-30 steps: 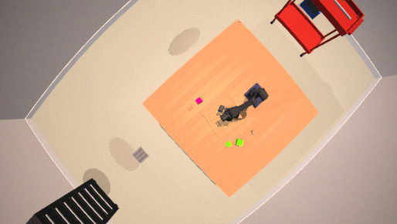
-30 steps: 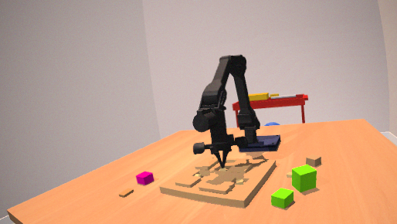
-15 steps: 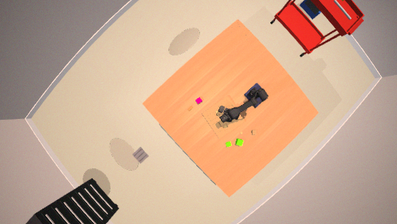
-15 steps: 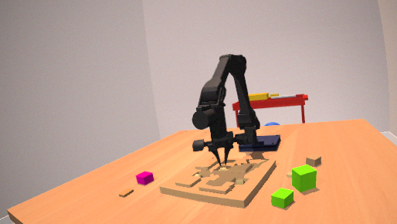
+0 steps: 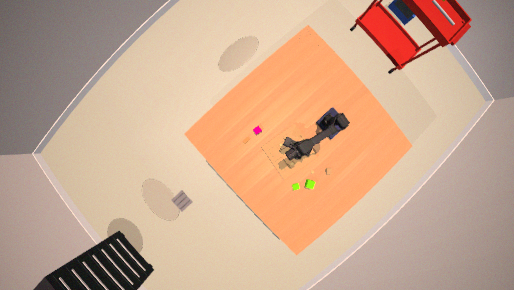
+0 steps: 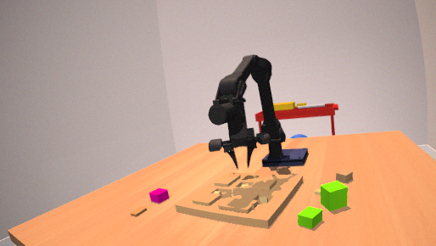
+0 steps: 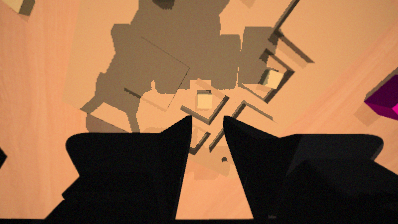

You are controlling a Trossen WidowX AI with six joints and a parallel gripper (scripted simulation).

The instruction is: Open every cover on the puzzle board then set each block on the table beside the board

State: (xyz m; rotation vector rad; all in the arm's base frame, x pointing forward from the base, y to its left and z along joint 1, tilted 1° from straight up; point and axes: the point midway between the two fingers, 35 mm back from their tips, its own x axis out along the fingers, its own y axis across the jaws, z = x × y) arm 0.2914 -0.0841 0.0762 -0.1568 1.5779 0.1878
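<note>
Now: the tan puzzle board 6 cm below my gripper tip, 5 cm ahead of it and 1 cm to the right of it. The rest, counted from my gripper tip: magenta block: 28 cm to the right, 7 cm ahead, 6 cm below; then small green block: 22 cm ahead, 20 cm to the left, 6 cm below; then large green block: 27 cm to the left, 15 cm ahead, 5 cm below.
</note>
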